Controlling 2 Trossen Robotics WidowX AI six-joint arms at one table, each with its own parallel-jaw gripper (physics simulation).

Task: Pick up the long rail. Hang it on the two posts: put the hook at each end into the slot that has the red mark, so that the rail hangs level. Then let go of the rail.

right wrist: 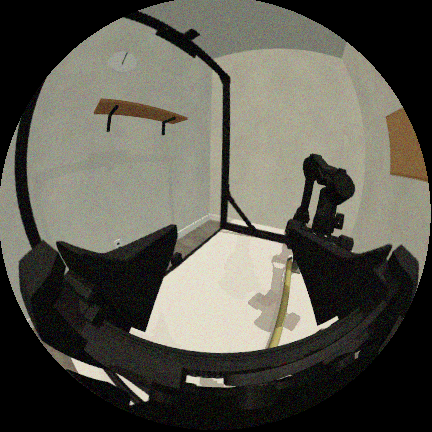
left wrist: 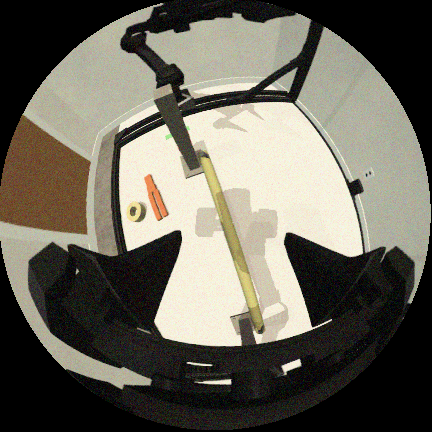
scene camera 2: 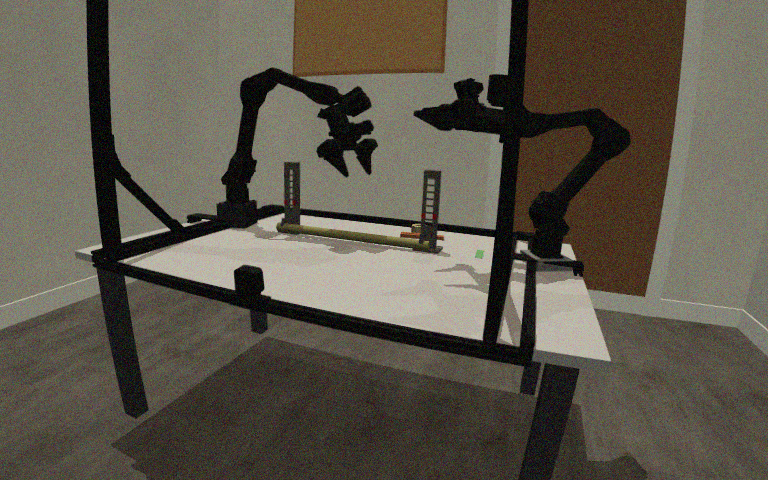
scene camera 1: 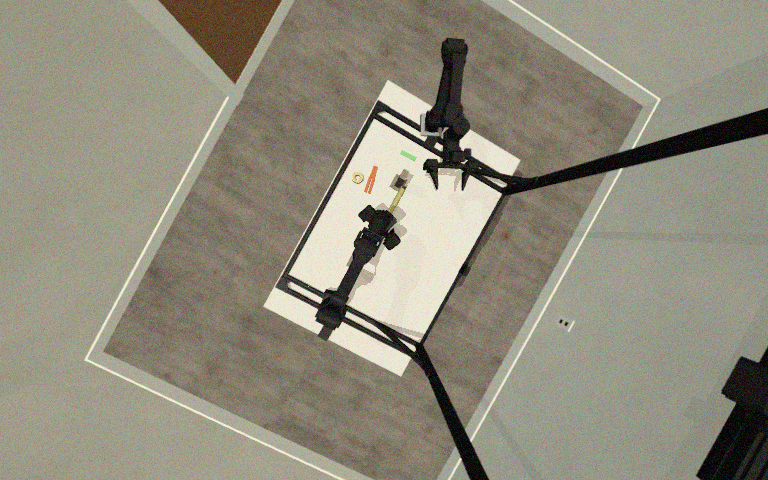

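Seen in the pictures: left gripper, fingertip midpoint: (left wrist: 234, 237) (scene camera 2: 359, 175); right gripper, fingertip midpoint: (right wrist: 235, 231) (scene camera 2: 417, 112) (scene camera 1: 449, 190); left arm's base, link origin: (scene camera 2: 237, 202) (scene camera 1: 332, 305); right arm's base, link origin: (scene camera 2: 546, 254) (scene camera 1: 431, 124).
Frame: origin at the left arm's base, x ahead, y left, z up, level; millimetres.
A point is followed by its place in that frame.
The long olive-yellow rail (scene camera 1: 397, 199) {z -45, x 539, y -187 mm} (scene camera 2: 356, 236) {z -54, x 422, y -164 mm} (left wrist: 230, 232) {z -45, x 425, y -153 mm} (right wrist: 285, 295) {z -45, x 391, y -144 mm} lies low across the feet of the two grey posts, well below their red-marked slots; whether it touches the table is hard to tell. One upright post (scene camera 2: 291, 215) {z -22, x 209, y -71 mm} (left wrist: 247, 334) {z -4, x 226, y -64 mm} stands at the rail's left end in scene camera 2, the other post (scene camera 2: 431, 229) {z -17, x 624, y -191 mm} (left wrist: 177, 127) {z 73, x 599, y -172 mm} at its right end. My left gripper (scene camera 2: 357, 173) {z 112, x 422, y -145 mm} (left wrist: 234, 237) {z 112, x 422, y -145 mm} is open and empty, pointing down high above the rail. My right gripper (scene camera 1: 449, 189) {z 275, x 572, y -333 mm} (scene camera 2: 416, 114) {z 275, x 572, y -333 mm} (right wrist: 235, 231) {z 275, x 572, y -333 mm} is open and empty, raised beyond the right-hand post. The rail's hooks are not clearly visible.
An orange piece (scene camera 1: 370, 180) {z -65, x 600, y -44 mm} (left wrist: 156, 197) {z -65, x 592, y -53 mm} and a yellow ring (scene camera 1: 353, 177) {z -51, x 592, y 35 mm} (left wrist: 141, 212) {z -57, x 580, y -1 mm} lie behind the right-hand post in scene camera 2. A green strip (scene camera 1: 408, 155) {z -75, x 759, y -195 mm} (scene camera 2: 479, 254) {z -75, x 756, y -202 mm} lies near the right arm's base. A black frame upright (scene camera 2: 509, 169) {z 181, x 694, y -704 mm} rises at the table's front right.
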